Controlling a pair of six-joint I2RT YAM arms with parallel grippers.
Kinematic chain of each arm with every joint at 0, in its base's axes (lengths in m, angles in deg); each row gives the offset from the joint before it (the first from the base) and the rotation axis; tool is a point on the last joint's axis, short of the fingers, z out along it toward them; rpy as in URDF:
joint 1: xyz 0 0 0.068 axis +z
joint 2: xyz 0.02 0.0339 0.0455 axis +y
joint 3: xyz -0.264 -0.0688 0 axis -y
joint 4: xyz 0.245 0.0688 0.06 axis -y
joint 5: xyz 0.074 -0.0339 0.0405 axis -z
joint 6: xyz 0.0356 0 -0.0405 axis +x
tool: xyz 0 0 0 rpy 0 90 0
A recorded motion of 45 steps. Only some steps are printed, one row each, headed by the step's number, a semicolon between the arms.
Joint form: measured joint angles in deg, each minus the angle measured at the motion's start. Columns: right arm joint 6, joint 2, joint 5, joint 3, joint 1, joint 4; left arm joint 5, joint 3, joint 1, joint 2, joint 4, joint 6.
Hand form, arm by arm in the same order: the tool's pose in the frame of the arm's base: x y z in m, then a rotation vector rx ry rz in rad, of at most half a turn. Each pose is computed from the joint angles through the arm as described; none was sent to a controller.
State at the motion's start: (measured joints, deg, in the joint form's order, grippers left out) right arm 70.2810 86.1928 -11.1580 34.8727 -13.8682 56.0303; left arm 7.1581 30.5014 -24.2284 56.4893 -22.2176 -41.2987
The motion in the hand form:
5: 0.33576 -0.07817 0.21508 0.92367 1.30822 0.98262; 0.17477 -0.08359 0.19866 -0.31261 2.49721 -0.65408
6: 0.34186 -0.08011 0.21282 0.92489 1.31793 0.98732; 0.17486 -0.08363 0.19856 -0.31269 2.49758 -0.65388
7: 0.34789 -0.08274 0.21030 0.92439 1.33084 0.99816; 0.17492 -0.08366 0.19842 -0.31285 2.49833 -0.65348
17: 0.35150 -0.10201 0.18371 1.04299 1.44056 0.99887; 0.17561 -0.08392 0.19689 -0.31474 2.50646 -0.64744
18: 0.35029 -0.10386 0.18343 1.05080 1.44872 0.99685; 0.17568 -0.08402 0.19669 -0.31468 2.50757 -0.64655
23: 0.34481 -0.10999 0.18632 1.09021 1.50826 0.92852; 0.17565 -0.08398 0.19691 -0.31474 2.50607 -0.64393
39: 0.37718 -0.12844 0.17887 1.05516 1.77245 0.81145; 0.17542 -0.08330 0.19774 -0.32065 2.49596 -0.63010
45: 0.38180 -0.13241 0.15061 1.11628 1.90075 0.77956; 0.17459 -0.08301 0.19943 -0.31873 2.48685 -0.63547
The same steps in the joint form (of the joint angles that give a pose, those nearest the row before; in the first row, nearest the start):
5: 1.33 9.75 -3.80 5.86 -0.77 2.34; 0.11 0.00 0.00 0.02 0.02 0.02
6: 1.36 11.28 -4.35 7.19 -0.87 2.12; 0.11 0.00 0.00 0.06 0.04 0.02
7: 1.51 12.85 -5.40 8.57 -1.14 1.88; 0.11 0.00 0.00 0.11 0.04 0.02
17: 1.92 16.48 -9.53 9.97 -4.28 -4.57; 0.04 0.00 0.00 0.61 0.04 0.04
18: 1.79 16.24 -9.92 9.94 -4.66 -5.44; 0.02 0.00 -0.02 0.68 0.04 0.04
23: -1.38 13.86 -9.51 10.49 -5.81 -13.11; -0.13 0.02 -0.04 0.63 0.02 0.07
39: -14.12 20.07 -13.07 23.13 -7.04 -32.89; -0.98 0.00 -0.04 0.31 0.02 0.04
45: -17.35 24.48 -13.51 25.36 -7.37 -39.41; -0.98 0.00 -0.07 -0.26 0.00 0.02

